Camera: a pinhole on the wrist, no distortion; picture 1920 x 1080 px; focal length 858.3 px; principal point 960.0 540.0 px. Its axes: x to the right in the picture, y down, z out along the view. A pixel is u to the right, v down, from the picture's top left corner.
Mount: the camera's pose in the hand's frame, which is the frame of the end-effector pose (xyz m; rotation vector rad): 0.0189 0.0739 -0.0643 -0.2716 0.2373 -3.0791
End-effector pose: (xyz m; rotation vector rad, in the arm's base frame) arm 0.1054 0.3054 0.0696 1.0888 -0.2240 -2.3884
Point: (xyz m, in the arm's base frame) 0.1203 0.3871 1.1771
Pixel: outside the picture
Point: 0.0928 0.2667 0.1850
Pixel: 1547 413
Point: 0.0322 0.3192 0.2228
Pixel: 1481 635
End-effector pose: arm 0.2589 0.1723 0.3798 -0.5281 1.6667 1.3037
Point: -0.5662 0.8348 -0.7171
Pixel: outside the picture
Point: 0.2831 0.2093 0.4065
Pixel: 1503 922
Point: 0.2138 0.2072 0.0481
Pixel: outside the picture
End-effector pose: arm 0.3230 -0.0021 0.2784 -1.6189 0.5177 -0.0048
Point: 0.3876 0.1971 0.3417
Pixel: 1271 903
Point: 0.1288 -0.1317 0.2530
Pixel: behind the camera
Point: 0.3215 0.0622 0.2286
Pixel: 1299 583
